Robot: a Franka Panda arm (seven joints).
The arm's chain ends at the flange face. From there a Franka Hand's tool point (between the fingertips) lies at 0.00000 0.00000 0.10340 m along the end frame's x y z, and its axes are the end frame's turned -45 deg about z.
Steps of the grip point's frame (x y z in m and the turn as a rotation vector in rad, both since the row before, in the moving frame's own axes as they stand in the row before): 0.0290 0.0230 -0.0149 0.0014 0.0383 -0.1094; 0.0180 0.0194 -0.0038 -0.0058 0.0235 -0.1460; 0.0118 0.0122 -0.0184 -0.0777 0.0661 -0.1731; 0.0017 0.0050 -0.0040 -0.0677 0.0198 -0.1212; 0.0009 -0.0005 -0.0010 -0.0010 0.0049 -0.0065; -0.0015 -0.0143 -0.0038 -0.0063 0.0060 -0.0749; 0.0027 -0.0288 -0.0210 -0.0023 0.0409 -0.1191; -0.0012 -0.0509 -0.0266 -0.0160 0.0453 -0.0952; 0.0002 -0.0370 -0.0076 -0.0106 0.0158 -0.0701
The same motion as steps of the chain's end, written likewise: 0.0342 -0.0012 -0.0148 0.0281 0.0261 -0.1094; 0.0244 0.0024 -0.0038 0.0125 0.0207 -0.1460; 0.0065 0.0003 -0.0179 -0.0082 0.1017 -0.1731; -0.0019 -0.0008 -0.0037 -0.0339 0.0619 -0.1212; -0.0001 -0.0007 -0.0010 0.0028 0.0042 -0.0065; -0.0121 -0.0090 -0.0038 -0.0002 0.0087 -0.0749; -0.0214 -0.0193 -0.0209 0.0273 0.0305 -0.1191; -0.0412 -0.0328 -0.0265 0.0207 0.0433 -0.0952; -0.0279 -0.0259 -0.0076 0.0037 0.0187 -0.0701
